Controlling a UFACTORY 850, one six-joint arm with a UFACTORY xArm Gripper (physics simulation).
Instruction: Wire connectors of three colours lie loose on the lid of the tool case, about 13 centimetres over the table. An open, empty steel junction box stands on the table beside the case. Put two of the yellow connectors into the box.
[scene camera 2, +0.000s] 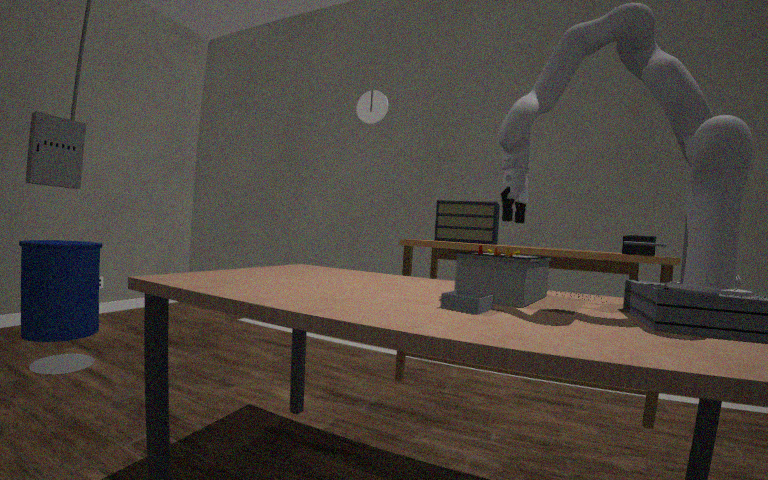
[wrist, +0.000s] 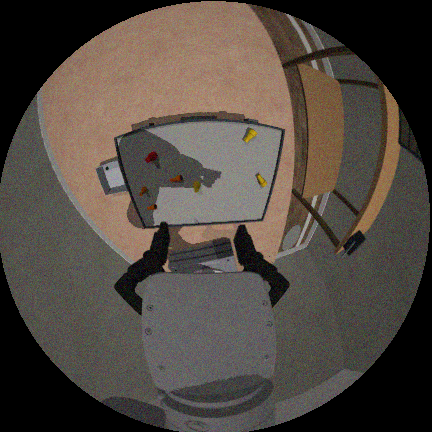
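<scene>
My gripper (scene camera 2: 513, 213) (wrist: 202, 230) is open and empty, above the tool case (scene camera 2: 501, 280) (wrist: 230, 202). In the wrist view, yellow connectors lie on the lid: one (wrist: 250, 135) near the far right corner, one (wrist: 261, 180) near the right edge, and one (wrist: 197, 186) near the middle, at the edge of the arm's shadow. A red connector (wrist: 151, 157) and several orange ones, such as one (wrist: 176, 178) left of the middle yellow one, lie on the left part. The open steel junction box (scene camera 2: 466, 302) (wrist: 113, 176) stands on the table at the case's left side; its visible inside is empty.
The robot's base plate (scene camera 2: 696, 311) (wrist: 200, 256) stands on the table (scene camera 2: 339, 288) (wrist: 200, 60). A workbench (scene camera 2: 594, 253) (wrist: 390, 165) stands behind, with a drawer cabinet (scene camera 2: 466, 221) and a dark vise-like object (scene camera 2: 638, 245) (wrist: 354, 242). A blue barrel (scene camera 2: 60, 291) is at the far left.
</scene>
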